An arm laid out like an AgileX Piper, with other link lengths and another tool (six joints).
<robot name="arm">
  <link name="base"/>
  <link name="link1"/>
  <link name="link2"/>
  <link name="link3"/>
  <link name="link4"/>
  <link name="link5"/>
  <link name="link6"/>
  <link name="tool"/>
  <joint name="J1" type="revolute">
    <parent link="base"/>
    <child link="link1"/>
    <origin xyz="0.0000 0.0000 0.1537" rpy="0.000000 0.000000 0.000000"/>
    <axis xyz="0 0 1"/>
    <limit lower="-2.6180" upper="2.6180"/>
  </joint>
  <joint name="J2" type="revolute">
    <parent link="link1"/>
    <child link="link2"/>
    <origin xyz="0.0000 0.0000 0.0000" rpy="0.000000 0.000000 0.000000"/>
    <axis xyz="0 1 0"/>
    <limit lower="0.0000" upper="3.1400"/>
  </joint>
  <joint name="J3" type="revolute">
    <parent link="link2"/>
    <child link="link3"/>
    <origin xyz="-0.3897 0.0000 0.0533" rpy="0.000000 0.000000 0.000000"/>
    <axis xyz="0 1 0"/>
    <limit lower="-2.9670" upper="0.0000"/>
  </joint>
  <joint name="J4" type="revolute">
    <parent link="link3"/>
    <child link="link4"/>
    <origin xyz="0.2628 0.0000 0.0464" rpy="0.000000 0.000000 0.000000"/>
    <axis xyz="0.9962 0 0.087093"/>
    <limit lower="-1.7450" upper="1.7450"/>
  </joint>
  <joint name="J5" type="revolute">
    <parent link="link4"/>
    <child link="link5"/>
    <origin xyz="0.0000 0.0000 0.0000" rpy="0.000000 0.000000 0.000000"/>
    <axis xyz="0 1 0"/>
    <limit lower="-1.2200" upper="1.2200"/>
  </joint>
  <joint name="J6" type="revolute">
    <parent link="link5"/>
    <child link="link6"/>
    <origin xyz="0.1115 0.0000 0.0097" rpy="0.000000 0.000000 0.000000"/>
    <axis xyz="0.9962 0 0.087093"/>
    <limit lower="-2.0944" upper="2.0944"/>
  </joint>
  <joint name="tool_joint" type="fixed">
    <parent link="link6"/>
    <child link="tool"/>
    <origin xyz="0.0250 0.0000 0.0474" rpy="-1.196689 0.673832 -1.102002"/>
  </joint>
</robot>
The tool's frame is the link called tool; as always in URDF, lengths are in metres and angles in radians.
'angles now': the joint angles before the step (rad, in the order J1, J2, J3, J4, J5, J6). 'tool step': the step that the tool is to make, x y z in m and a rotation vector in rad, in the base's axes. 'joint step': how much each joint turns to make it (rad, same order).
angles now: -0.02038 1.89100 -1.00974 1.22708 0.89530 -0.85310
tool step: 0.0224 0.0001 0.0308 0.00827 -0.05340 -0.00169
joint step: -0.00004 -0.00238 -0.11593 -0.03796 0.02783 0.07486
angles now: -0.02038 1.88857 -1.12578 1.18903 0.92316 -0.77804
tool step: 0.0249 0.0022 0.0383 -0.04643 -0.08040 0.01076
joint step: 0.01211 0.00008 -0.15369 -0.09460 0.00597 0.09638
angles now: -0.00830 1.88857 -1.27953 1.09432 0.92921 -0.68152
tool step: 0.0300 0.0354 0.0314 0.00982 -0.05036 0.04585
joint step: 0.06929 0.05253 -0.19497 -0.04666 0.02878 0.10985
